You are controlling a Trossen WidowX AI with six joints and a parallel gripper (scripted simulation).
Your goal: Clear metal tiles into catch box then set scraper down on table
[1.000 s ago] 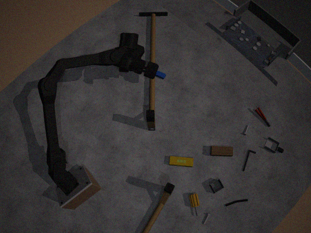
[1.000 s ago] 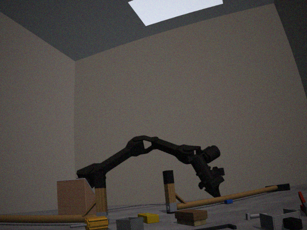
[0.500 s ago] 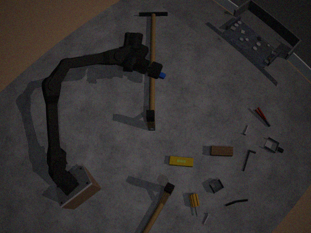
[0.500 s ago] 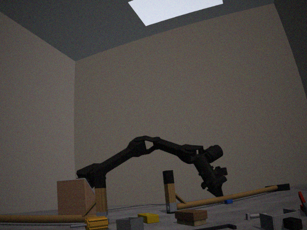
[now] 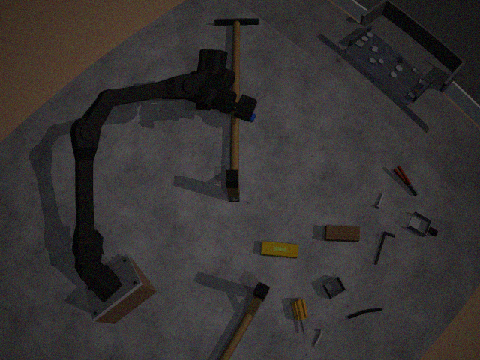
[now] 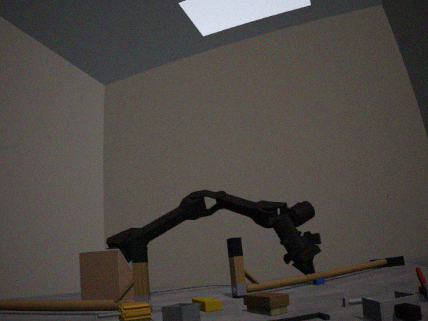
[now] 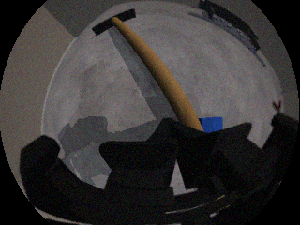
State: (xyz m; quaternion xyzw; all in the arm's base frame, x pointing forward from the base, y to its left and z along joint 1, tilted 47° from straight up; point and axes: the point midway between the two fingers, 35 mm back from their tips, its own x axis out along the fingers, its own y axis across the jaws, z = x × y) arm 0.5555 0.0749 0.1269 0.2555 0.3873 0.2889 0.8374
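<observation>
My gripper tip is 30 mm short of the long scraper, 10 mm to the left of it and 50 mm below it. From my gripper tip the other things lie so: grey box 210 mm behind, 530 mm to the right; yellow block 220 mm behind, 370 mm to the right, 10 mm above; hex key 30 mm behind, 570 mm to the right, 10 mm below.
</observation>
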